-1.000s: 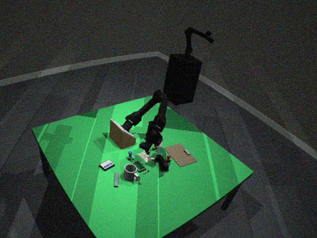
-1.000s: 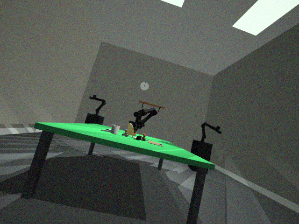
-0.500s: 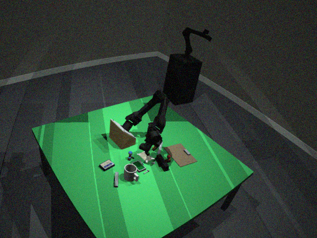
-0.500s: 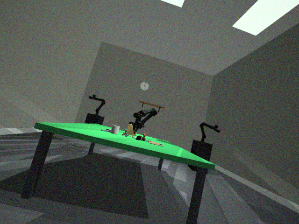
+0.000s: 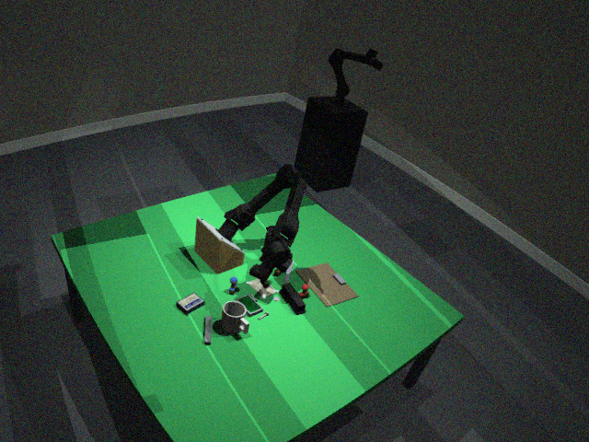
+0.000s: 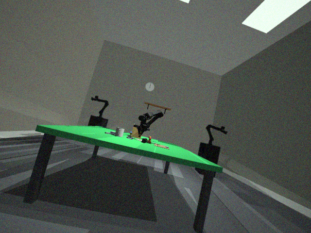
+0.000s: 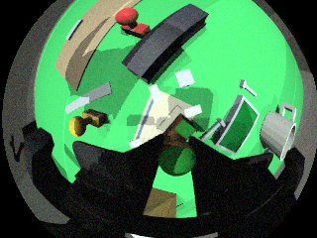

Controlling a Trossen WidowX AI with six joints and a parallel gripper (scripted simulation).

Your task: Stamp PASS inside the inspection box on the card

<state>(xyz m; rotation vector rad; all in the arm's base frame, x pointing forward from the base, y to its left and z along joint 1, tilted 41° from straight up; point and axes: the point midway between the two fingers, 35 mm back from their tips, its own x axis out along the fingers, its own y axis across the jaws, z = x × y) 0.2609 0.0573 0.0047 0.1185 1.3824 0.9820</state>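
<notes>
The white card is 6 cm below my gripper tip, 2 cm behind it and 1 cm to the left of it. The rest, counted from my gripper tip: green ink pad (10 cm to the right, 6 cm ahead, 5 cm below); then blue-knobbed stamp (11 cm to the right, 4 cm below, 4 cm behind); then black block (9 cm ahead, 7 cm to the left, 4 cm below).
</notes>
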